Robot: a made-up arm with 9 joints. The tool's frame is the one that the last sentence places.
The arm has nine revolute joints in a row. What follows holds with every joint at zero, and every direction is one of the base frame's. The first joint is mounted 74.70 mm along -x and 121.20 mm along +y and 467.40 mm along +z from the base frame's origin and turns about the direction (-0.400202, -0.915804, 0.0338). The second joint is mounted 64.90 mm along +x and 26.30 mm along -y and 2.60 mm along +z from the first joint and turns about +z. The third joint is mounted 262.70 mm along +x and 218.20 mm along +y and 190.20 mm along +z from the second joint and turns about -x. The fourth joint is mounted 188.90 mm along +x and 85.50 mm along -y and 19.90 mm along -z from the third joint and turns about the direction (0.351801, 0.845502, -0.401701). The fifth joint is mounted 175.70 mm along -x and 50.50 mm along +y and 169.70 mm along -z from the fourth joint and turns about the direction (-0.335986, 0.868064, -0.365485). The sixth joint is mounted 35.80 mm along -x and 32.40 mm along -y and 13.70 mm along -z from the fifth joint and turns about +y. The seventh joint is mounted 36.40 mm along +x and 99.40 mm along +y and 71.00 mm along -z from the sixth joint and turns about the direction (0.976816, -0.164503, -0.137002). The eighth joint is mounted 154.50 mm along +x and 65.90 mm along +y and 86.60 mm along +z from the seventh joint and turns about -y. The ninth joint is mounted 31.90 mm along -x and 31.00 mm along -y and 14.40 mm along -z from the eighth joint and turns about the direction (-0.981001, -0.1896, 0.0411). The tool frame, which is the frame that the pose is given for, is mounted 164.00 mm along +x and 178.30 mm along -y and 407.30 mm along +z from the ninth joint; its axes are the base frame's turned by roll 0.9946, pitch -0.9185 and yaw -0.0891 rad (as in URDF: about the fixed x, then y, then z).
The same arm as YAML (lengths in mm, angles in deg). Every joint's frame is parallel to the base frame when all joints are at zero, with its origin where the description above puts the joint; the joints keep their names.
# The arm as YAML. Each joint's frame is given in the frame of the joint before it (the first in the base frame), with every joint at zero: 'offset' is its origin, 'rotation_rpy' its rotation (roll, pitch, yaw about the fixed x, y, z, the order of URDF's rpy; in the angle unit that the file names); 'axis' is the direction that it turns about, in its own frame. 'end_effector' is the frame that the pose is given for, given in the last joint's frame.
length_unit: mm
angle_unit: deg
chain:
  - id: joint 1
    offset: [-74.7, 121.2, 467.4]
    rotation_rpy: [0.0, 0.0, 0.0]
    axis: [-0.400202, -0.915804, 0.0338]
  - id: joint 2
    offset: [64.9, -26.3, 2.6]
    rotation_rpy: [0.0, 0.0, 0.0]
    axis: [0.0, 0.0, 1.0]
  - id: joint 3
    offset: [262.7, 218.2, 190.2]
    rotation_rpy: [0.0, 0.0, 0.0]
    axis: [-1.0, 0.0, 0.0]
  - id: joint 4
    offset: [188.9, -85.5, -19.9]
    rotation_rpy: [0.0, 0.0, 0.0]
    axis: [0.351801, 0.845502, -0.401701]
  - id: joint 5
    offset: [-175.7, 50.5, -169.7]
    rotation_rpy: [0.0, 0.0, 0.0]
    axis: [-0.335986, 0.868064, -0.365485]
  - id: joint 6
    offset: [-35.8, -32.4, -13.7]
    rotation_rpy: [0.0, 0.0, 0.0]
    axis: [0.0, 1.0, 0.0]
  - id: joint 7
    offset: [36.4, 99.4, -71.0]
    rotation_rpy: [0.0, 0.0, 0.0]
    axis: [0.976816, -0.164503, -0.137002]
  - id: joint 8
    offset: [154.5, 65.9, 86.6]
    rotation_rpy: [0.0, 0.0, 0.0]
    axis: [0.0, -1.0, 0.0]
  - id: joint 9
    offset: [-31.9, -31.0, -14.4]
    rotation_rpy: [0.0, 0.0, 0.0]
    axis: [-0.981001, -0.1896, 0.0411]
end_effector:
  offset: [164.0, -178.3, 407.3]
  rotation_rpy: [56.99, -52.63, -5.11]

